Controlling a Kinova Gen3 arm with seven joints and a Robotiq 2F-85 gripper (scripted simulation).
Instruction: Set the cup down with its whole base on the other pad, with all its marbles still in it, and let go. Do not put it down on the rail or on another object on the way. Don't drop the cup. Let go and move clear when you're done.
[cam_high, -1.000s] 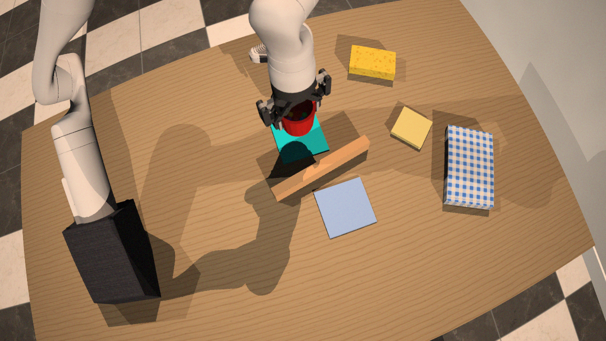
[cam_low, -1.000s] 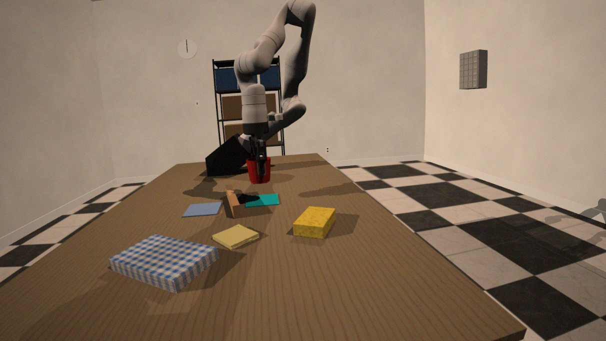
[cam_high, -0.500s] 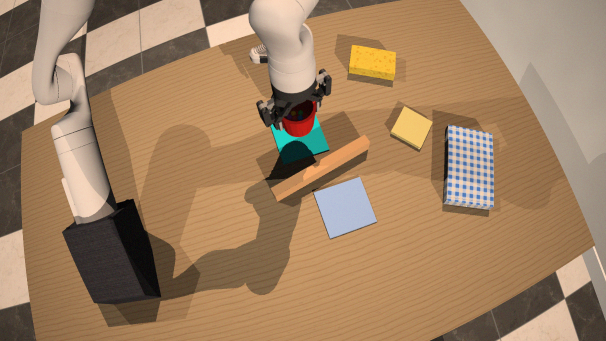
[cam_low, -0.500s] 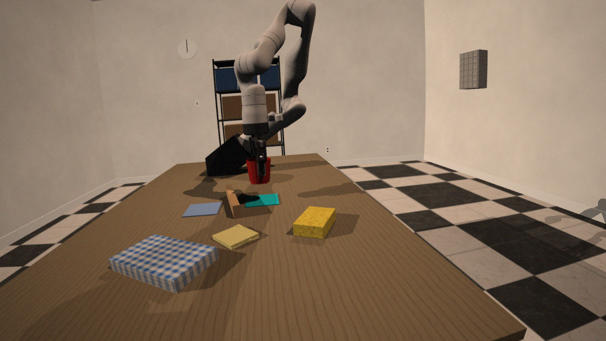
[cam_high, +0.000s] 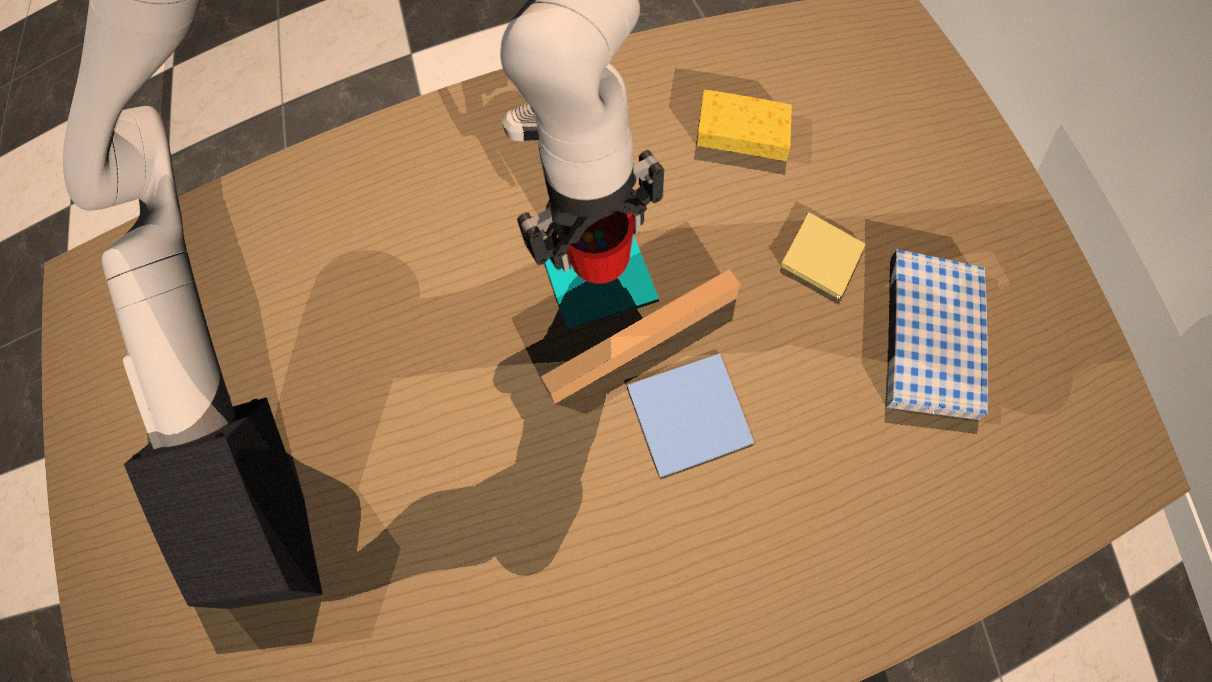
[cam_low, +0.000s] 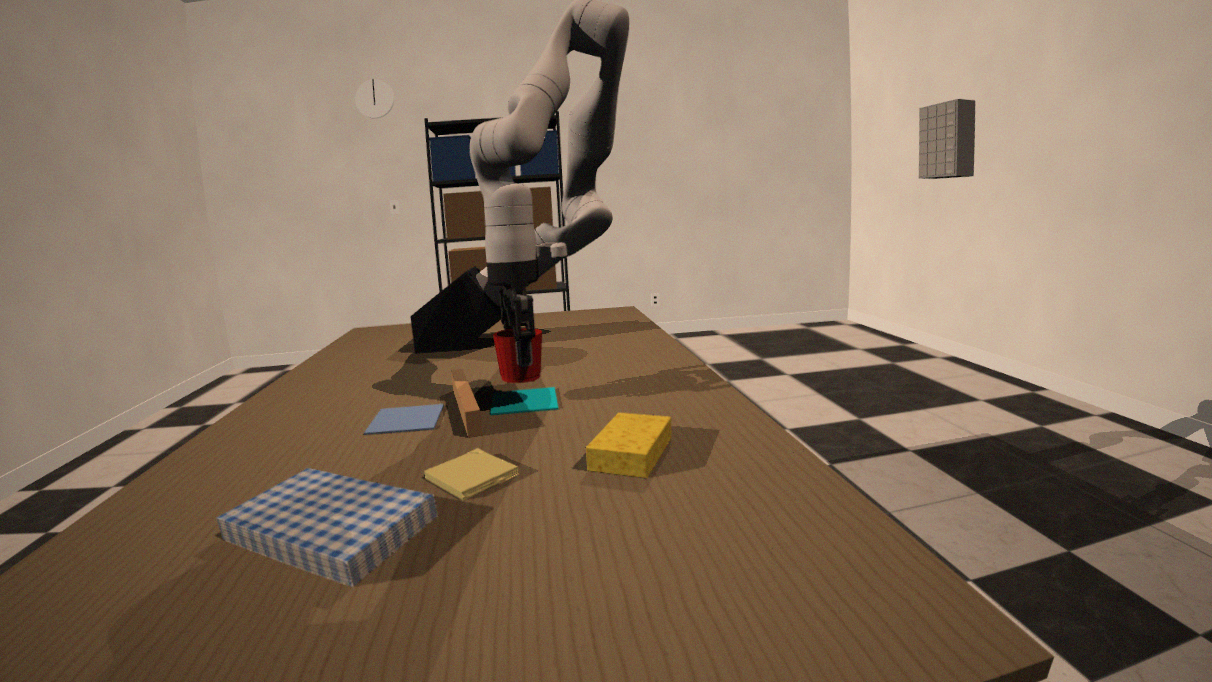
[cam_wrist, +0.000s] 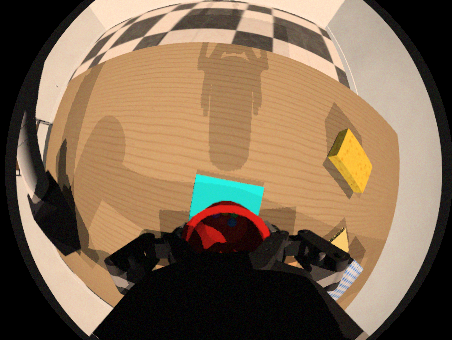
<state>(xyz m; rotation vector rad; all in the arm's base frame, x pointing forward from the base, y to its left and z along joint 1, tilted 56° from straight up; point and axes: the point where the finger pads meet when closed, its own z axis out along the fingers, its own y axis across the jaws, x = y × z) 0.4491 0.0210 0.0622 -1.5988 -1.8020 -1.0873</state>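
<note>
The rail lies 90 mm to the right of my hand, 70 mm below it and 20 mm ahead of it. The rest, counted from my hand: red cup (20 mm below).
</note>
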